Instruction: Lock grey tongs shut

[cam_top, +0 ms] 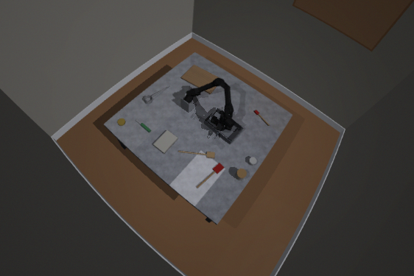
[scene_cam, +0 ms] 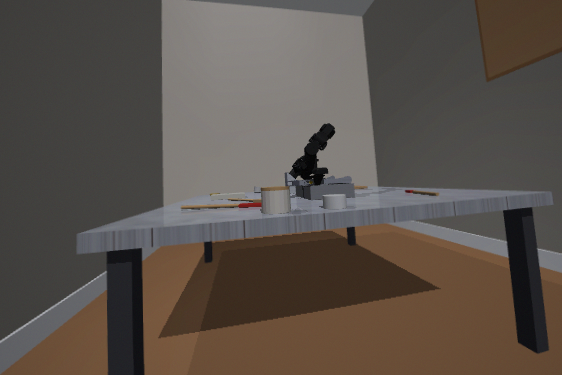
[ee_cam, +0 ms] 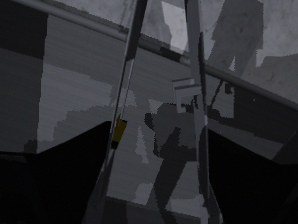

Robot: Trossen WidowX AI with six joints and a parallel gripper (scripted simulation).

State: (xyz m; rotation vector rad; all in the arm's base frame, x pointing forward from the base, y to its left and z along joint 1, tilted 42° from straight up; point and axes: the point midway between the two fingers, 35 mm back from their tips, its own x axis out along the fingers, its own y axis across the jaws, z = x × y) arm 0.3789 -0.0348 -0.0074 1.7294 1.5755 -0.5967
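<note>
Right now the roasting tin is 40 mm to the left of my gripper tip and 10 mm ahead of it. The rest, counted from my gripper tip: red scraper (390 mm to the right, 160 mm ahead, 20 mm below); wooden board (460 mm behind, 410 mm to the left, 20 mm below); beige block (370 mm to the right, 320 mm behind, 20 mm below).
</note>
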